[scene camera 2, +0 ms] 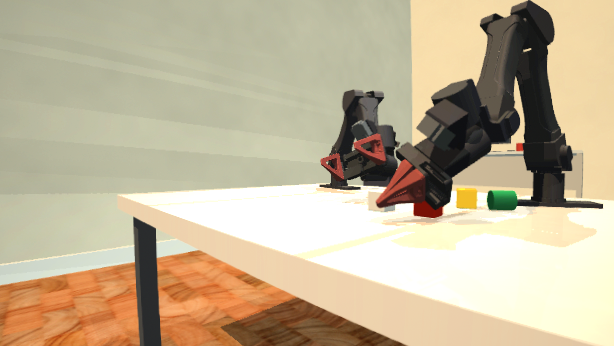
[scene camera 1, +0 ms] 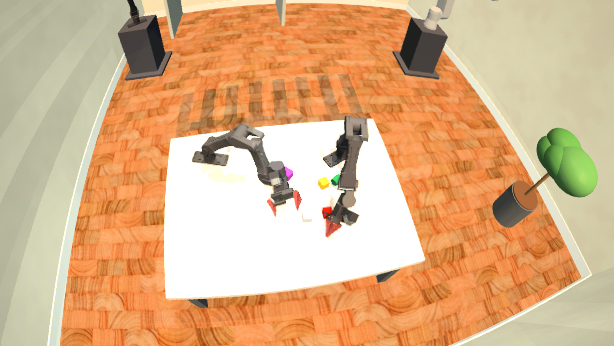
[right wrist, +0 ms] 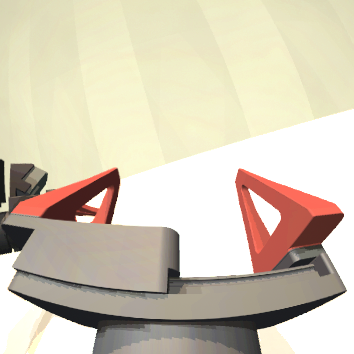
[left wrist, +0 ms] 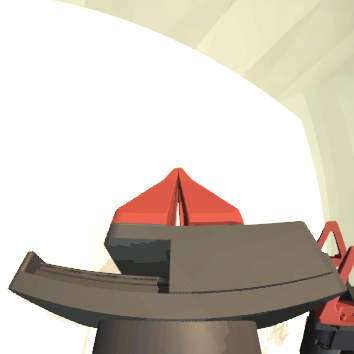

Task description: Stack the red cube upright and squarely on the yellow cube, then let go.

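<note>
The red cube (scene camera 1: 327,212) (scene camera 2: 428,210) rests on the table, partly hidden by my left gripper. The yellow cube (scene camera 1: 324,183) (scene camera 2: 466,198) stands on the table, farther back in scene camera 1 and right of the red cube in scene camera 2, with nothing on top. My left gripper (scene camera 1: 328,235) (scene camera 2: 379,204) (left wrist: 177,173) is shut with its fingertips together and empty; it slants low over the table beside the red cube. My right gripper (scene camera 1: 287,212) (scene camera 2: 363,171) (right wrist: 177,174) is open and empty above the table, left of both cubes. Neither wrist view shows the cubes.
A green cylinder (scene camera 1: 336,179) (scene camera 2: 501,200) lies beside the yellow cube, near the left arm. A white cube (scene camera 1: 306,217) (scene camera 2: 381,201) stands between the two grippers. A purple object (scene camera 1: 288,173) is partly hidden behind the right arm. All are on the white table (scene camera 1: 225,260).
</note>
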